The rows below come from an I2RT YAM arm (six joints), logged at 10 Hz.
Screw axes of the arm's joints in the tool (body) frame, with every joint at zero. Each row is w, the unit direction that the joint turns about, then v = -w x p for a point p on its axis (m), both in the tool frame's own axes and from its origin. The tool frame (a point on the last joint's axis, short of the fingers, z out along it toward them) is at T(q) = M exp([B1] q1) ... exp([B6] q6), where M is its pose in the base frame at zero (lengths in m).
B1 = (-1, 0, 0, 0.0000, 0.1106, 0.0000)
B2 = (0, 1, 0, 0.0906, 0.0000, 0.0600)
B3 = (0, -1, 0, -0.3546, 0.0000, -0.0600)
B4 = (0, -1, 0, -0.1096, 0.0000, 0.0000)
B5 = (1, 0, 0, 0.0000, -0.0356, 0.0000)
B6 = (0, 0, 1, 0.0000, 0.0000, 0.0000)
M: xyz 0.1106 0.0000 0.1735 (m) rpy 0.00 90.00 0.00 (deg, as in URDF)
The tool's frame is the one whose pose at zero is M.
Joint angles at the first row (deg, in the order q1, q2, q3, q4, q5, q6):
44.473 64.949 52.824 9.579 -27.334 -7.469
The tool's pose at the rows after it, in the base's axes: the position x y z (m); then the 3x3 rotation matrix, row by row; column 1 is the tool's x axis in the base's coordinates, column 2 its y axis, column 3 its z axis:
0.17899 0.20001 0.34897; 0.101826 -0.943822 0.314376; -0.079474 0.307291 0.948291; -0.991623 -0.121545 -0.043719
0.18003 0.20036 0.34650; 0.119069 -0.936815 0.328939; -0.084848 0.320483 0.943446; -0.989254 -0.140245 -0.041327
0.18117 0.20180 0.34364; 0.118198 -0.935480 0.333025; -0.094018 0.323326 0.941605; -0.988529 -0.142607 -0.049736
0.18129 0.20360 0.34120; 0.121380 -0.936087 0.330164; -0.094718 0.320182 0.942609; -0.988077 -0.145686 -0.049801
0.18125 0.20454 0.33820; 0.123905 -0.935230 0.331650; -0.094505 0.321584 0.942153; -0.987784 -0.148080 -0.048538
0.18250 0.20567 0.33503; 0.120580 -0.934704 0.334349; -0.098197 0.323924 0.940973; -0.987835 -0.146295 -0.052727
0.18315 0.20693 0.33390; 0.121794 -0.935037 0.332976; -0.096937 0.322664 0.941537; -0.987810 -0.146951 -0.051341
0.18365 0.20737 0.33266; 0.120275 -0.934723 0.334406; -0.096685 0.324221 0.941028; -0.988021 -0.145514 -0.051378
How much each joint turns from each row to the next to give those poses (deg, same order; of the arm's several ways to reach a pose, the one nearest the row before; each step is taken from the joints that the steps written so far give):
0.262 0.441 -1.050 1.228 0.438 -0.791
0.001 0.176 -0.532 0.882 0.877 -0.966
0.088 0.439 -0.177 0.088 0.355 -0.354
0.262 0.352 -0.350 0.701 0.087 -0.175
0.176 0.177 -0.615 0.878 0.264 -0.088
0.001 0.437 -0.355 0.530 0.175 -0.001
0.089 0.351 -0.086 0.526 0.001 0.000
0.000 0.177 -0.176 0.353 0.088 0.088

